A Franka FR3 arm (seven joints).
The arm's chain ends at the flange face. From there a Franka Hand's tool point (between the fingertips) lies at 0.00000 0.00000 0.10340 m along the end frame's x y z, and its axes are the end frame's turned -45 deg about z.
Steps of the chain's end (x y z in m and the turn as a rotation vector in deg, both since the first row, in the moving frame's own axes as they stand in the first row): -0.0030 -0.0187 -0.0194 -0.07 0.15 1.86; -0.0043 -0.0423 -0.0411 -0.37 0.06 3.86; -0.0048 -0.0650 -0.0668 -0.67 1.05 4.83; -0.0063 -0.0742 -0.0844 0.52 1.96 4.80
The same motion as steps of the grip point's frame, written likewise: 0.0112 -0.0151 -0.0194 -0.16 0.06 1.86; 0.0265 -0.0324 -0.0411 -0.30 -0.22 3.86; 0.0430 -0.0471 -0.0668 -1.22 0.27 4.83; 0.0511 -0.0550 -0.0845 -1.02 1.75 4.80
